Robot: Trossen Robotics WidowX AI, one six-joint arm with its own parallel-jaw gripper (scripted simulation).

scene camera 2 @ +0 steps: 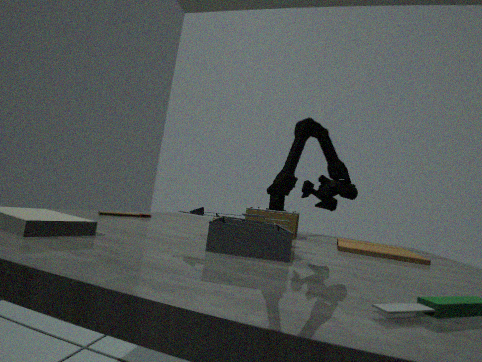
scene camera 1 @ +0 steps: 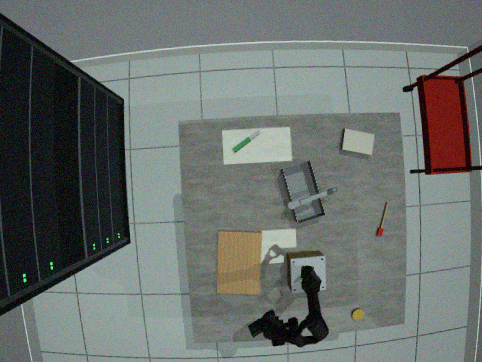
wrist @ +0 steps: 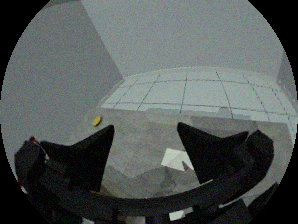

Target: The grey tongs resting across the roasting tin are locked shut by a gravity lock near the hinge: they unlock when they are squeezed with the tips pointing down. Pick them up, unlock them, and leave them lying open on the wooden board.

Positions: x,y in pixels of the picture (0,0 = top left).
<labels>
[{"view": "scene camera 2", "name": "wooden board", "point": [347,245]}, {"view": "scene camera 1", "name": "pale block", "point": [354,141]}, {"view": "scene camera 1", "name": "wooden board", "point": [239,253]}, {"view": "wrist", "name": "my gripper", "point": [146,127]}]
</labels>
